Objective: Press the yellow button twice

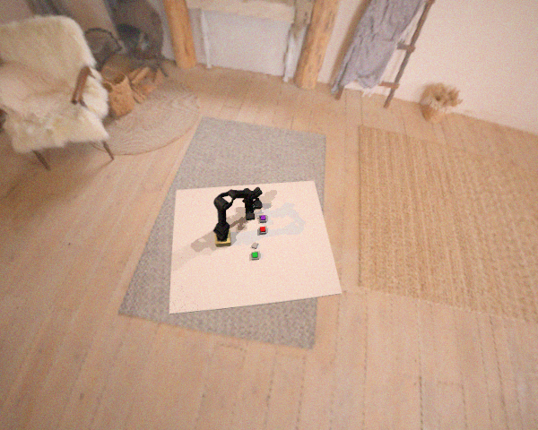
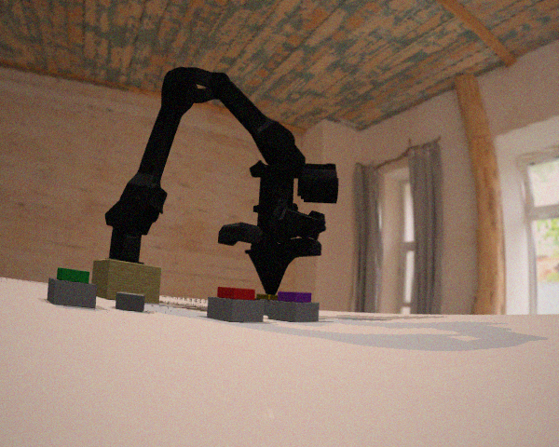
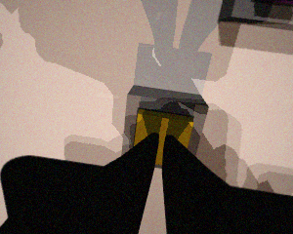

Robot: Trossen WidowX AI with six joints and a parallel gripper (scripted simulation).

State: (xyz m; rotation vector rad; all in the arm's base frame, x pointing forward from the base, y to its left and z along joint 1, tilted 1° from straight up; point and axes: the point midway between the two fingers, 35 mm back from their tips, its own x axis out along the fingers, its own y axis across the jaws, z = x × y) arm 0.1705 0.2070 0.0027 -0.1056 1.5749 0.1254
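My gripper tip is now 100 mm short of the purple button and 30 mm to the left of it. The rest, counted from my gripper tip: yellow button (10 mm below); red button (120 mm to the right, 100 mm ahead); small grey block (240 mm to the right, 50 mm ahead, 20 mm below).
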